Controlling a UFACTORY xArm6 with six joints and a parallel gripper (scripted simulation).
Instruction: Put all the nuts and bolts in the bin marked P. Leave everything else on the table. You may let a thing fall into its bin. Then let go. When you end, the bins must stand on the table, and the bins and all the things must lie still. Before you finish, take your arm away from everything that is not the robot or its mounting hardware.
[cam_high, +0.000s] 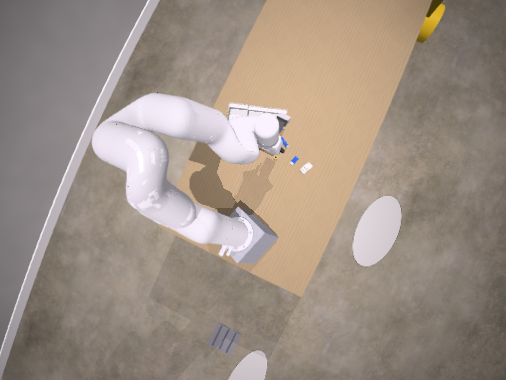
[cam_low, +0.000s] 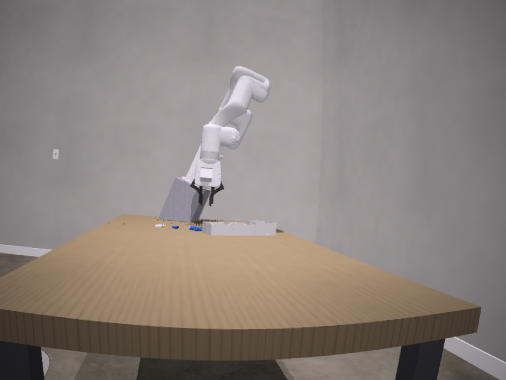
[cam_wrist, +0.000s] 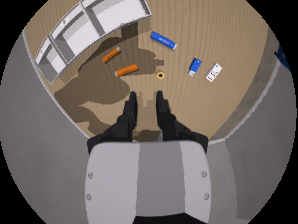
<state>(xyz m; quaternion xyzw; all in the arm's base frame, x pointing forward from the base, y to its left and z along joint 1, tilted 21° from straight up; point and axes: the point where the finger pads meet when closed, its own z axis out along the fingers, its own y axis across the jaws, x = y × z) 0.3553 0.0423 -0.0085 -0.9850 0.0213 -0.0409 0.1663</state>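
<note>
Right now the brass-coloured fastener is 110 mm below my hand, 30 mm to the right of it and 10 mm behind it. Also, from my hand: bin 120 mm to the left, 120 mm ahead, 90 mm below; then long blue stick 100 mm below, 70 mm ahead, 40 mm to the right; then blue usb stick 110 mm to the right, 110 mm below, 10 mm ahead.
</note>
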